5 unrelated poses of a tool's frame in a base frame.
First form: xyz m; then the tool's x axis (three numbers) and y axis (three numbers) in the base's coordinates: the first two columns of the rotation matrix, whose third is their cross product.
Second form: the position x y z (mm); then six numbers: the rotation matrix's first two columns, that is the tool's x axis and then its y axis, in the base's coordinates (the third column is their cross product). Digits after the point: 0 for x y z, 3 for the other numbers.
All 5 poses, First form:
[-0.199 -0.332 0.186 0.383 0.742 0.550 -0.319 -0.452 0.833]
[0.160 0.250 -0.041 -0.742 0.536 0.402 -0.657 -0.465 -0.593]
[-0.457 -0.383 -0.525 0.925 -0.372 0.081 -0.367 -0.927 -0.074]
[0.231 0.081 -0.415 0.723 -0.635 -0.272 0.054 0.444 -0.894]
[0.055 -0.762 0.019 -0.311 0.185 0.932 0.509 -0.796 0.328]
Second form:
[-199 -332 186 0.383 0.742 0.550 -0.319 -0.452 0.833]
[160 250 -41 -0.742 0.536 0.402 -0.657 -0.465 -0.593]
[-457 -383 -525 0.925 -0.372 0.081 -0.367 -0.927 -0.074]
[231 81 -415 0.723 -0.635 -0.272 0.054 0.444 -0.894]
[55 -762 19 -0.311 0.185 0.932 0.509 -0.796 0.328]

